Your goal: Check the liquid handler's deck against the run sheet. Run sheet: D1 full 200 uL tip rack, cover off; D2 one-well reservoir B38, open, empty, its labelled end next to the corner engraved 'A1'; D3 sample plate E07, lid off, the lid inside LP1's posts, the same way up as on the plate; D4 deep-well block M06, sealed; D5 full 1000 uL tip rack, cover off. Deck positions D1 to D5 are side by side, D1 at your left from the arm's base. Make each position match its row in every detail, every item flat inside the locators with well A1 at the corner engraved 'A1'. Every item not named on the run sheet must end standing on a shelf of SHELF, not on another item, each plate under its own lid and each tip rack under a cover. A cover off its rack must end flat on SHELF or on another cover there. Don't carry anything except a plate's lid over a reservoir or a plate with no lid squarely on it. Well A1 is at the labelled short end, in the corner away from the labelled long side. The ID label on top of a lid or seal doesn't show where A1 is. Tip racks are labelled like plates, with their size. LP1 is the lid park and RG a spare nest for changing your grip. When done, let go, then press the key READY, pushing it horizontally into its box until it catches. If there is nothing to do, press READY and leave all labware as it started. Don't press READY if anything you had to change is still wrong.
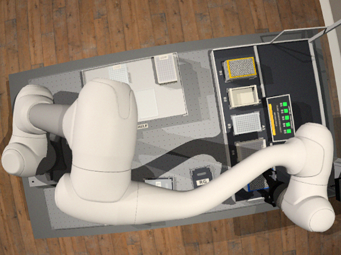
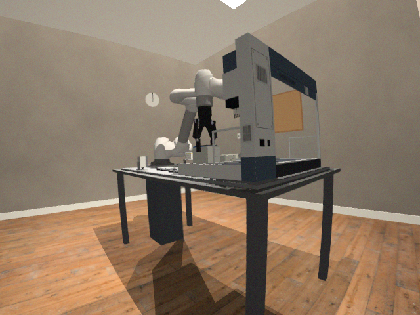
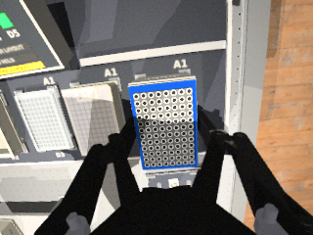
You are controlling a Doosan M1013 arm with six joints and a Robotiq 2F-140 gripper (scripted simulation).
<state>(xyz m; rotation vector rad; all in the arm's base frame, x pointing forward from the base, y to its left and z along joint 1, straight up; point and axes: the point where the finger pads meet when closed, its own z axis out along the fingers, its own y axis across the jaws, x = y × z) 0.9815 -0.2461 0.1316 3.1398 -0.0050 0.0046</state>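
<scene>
My gripper is now 10 mm short of the blue-framed tip rack, 10 mm to the right of it and 20 mm above it. Also, from my hand: RG nest 240 mm behind, 140 mm below; deep-well block 120 mm to the left, 70 mm below; white well plate 250 mm to the left, 80 mm below.
</scene>
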